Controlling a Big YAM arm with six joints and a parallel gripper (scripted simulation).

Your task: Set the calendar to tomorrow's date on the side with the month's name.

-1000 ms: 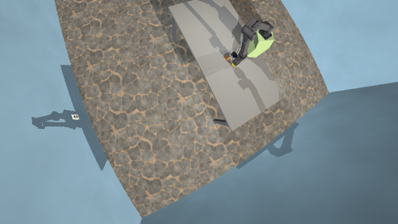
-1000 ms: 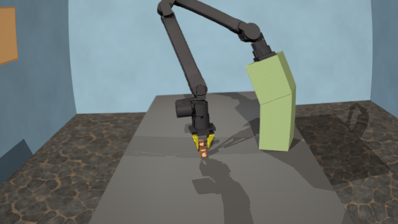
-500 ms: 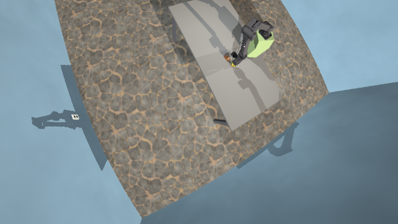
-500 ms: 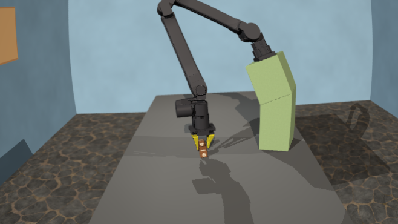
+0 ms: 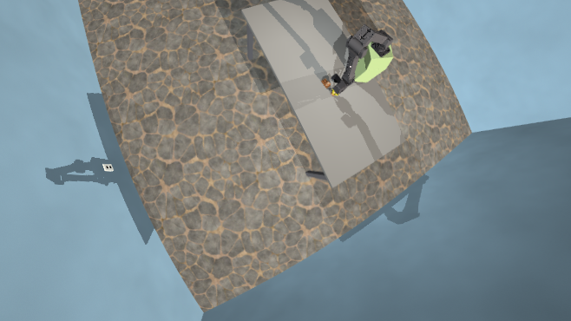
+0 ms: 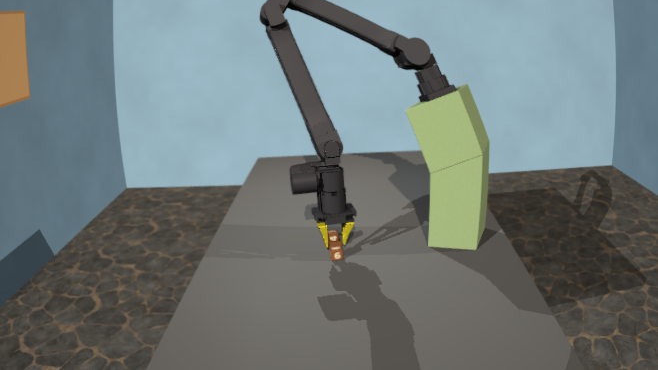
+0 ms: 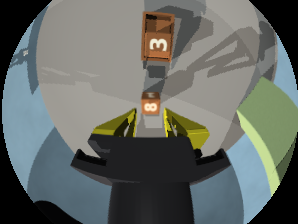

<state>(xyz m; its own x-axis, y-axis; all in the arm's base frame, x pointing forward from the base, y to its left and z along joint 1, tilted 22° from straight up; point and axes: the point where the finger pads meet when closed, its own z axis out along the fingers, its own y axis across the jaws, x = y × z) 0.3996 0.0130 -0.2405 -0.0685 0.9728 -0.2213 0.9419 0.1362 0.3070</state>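
Now: the brown number cube 3 cm below my hand. The rest, counted from my hand: calendar tray (11 cm to the right, 4 cm below).
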